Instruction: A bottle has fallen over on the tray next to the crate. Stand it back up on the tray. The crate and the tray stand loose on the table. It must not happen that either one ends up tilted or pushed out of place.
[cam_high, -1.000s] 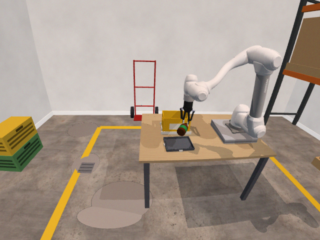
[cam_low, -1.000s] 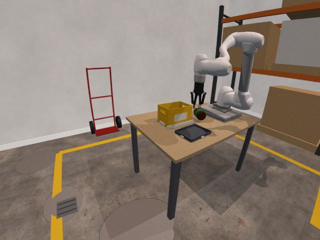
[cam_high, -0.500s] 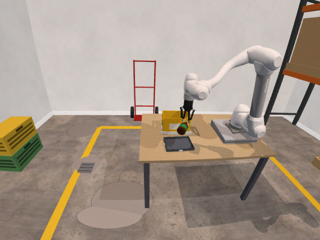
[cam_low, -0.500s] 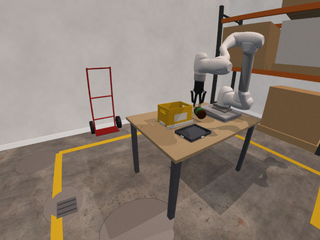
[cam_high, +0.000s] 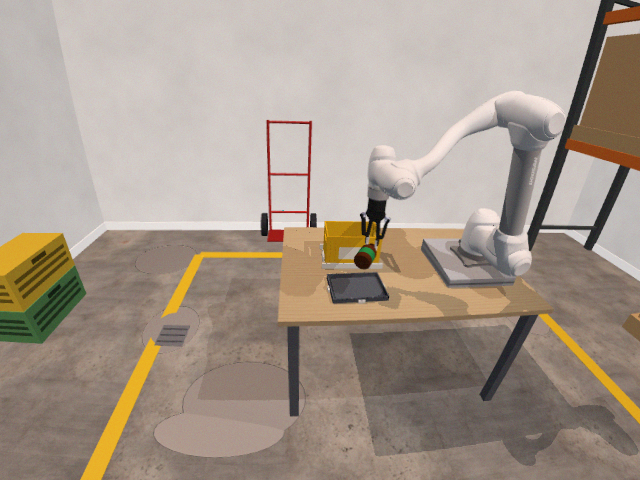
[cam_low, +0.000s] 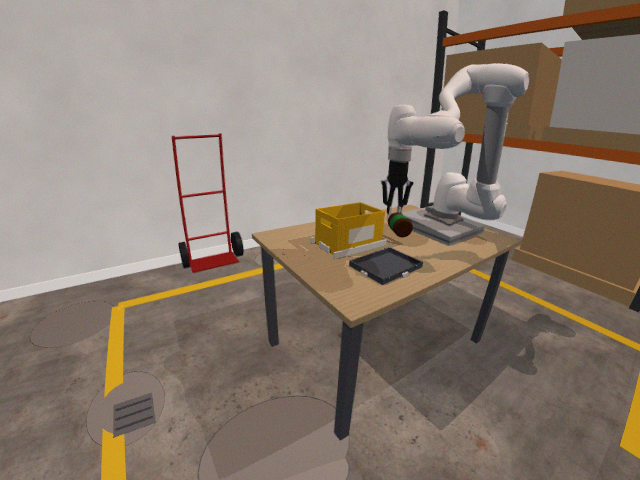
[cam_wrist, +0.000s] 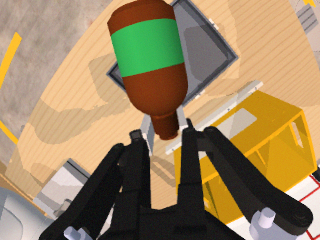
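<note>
My hand is 30 mm short of the bottle, 50 mm to the right of it and 20 mm above it. Also, from my hand: dark tray: 60 mm ahead, 40 mm to the left, 200 mm below; then yellow crate: 30 mm ahead, 230 mm to the right, 130 mm below.
</note>
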